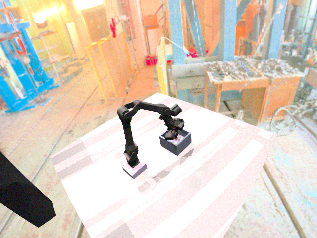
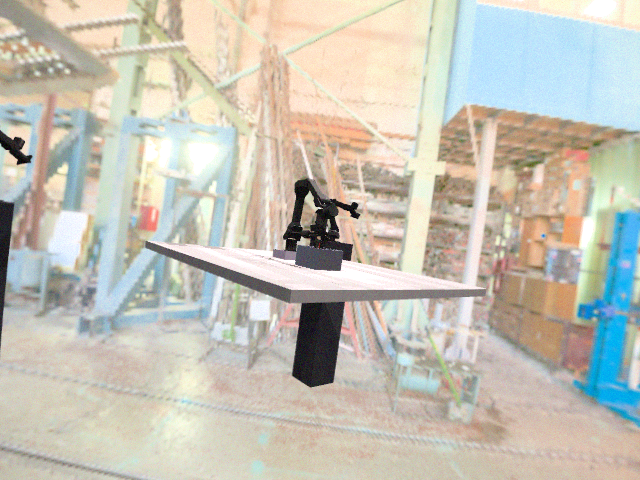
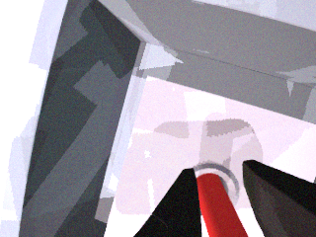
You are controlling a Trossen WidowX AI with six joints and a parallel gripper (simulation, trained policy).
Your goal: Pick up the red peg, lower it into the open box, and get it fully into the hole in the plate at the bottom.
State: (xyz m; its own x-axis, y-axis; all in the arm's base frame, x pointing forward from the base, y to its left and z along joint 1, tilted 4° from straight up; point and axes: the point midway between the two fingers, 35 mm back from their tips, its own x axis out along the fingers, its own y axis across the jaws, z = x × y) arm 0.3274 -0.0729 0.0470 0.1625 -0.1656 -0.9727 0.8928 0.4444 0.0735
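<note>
The red peg is 10 mm behind my gripper tip and 20 mm to the left of it. Also, from my gripper tip: grey box 20 mm to the left, 50 mm below; pale plate 20 mm to the left, 30 mm below.
</note>
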